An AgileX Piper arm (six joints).
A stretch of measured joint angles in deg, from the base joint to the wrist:
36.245 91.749 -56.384 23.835 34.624 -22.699
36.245 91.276 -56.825 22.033 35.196 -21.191
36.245 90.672 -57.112 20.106 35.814 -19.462
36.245 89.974 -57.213 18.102 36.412 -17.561
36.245 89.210 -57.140 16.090 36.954 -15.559
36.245 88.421 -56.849 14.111 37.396 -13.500
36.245 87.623 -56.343 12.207 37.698 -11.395
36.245 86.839 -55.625 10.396 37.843 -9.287
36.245 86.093 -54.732 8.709 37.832 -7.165
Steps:
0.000 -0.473 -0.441 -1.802 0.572 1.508
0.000 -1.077 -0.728 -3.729 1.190 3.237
0.000 -1.775 -0.829 -5.733 1.788 5.138
0.000 -2.539 -0.756 -7.745 2.330 7.140
0.000 -3.328 -0.465 -9.724 2.772 9.199
0.000 -4.126 0.041 -11.628 3.074 11.304
0.000 -4.910 0.759 -13.439 3.219 13.412
0.000 -5.656 1.652 -15.126 3.208 15.534

